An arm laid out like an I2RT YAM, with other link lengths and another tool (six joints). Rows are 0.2 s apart.
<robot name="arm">
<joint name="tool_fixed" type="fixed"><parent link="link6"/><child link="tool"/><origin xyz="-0.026 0.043 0.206" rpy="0.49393 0 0.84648"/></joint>
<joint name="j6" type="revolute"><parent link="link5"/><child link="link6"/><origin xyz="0.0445 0 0.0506" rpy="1.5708 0 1.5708"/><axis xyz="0 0 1"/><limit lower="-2.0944" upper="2.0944"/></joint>
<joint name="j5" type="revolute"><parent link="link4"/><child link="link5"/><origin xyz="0.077 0.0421 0.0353" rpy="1.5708 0 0"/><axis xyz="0 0 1"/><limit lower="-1.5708" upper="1.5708"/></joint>
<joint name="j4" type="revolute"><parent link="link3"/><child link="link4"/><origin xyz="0.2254 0.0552 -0.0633" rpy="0 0 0"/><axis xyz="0 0 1"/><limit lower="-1.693" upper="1.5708"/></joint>
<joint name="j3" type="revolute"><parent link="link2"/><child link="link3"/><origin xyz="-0.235 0 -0.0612" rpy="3.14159 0 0"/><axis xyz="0 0 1"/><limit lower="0" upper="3.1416"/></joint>
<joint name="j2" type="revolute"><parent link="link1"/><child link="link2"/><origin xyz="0.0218 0.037 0.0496" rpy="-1.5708 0 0"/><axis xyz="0 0 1"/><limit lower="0" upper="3.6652"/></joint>
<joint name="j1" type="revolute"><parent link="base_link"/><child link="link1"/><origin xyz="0 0 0.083" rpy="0 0 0"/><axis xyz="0 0 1"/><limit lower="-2.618" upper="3.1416"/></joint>
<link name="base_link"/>
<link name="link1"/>
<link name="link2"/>
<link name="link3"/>
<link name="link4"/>
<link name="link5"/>
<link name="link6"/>
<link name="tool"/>
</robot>
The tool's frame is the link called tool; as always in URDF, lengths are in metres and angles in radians.
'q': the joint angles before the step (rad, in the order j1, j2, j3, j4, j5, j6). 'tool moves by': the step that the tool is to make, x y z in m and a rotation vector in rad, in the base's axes. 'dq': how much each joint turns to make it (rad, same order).
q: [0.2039 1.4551 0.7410 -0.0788 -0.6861 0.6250]
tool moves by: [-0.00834 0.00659 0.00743 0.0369 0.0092 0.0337]
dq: [0.0000 0.0000 0.0000 0.0008 -0.0507 0.0035]
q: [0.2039 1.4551 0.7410 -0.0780 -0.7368 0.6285]
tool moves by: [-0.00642 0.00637 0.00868 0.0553 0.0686 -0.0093]
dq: [0.0011 0.0000 -0.0001 -0.0037 -0.0413 0.0759]
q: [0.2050 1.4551 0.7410 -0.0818 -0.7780 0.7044]
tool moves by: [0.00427 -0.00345 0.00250 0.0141 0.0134 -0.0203]
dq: [-0.0171 0.0011 0.0001 0.0044 -0.0095 0.0195]
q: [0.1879 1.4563 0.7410 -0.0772 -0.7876 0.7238]
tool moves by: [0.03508 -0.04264 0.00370 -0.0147 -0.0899 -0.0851]
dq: [-0.1446 -0.0001 0.0000 0.0263 -0.0247 -0.0854]
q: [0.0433 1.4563 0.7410 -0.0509 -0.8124 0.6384]
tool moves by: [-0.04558 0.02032 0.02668 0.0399 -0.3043 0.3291]
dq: [-0.0069 0.0001 0.0001 0.0137 -0.2655 -0.3594]
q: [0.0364 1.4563 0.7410 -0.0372 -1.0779 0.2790]
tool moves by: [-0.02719 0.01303 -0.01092 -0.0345 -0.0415 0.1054]
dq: [0.0572 -0.0001 0.0003 -0.0747 -0.0076 -0.1285]
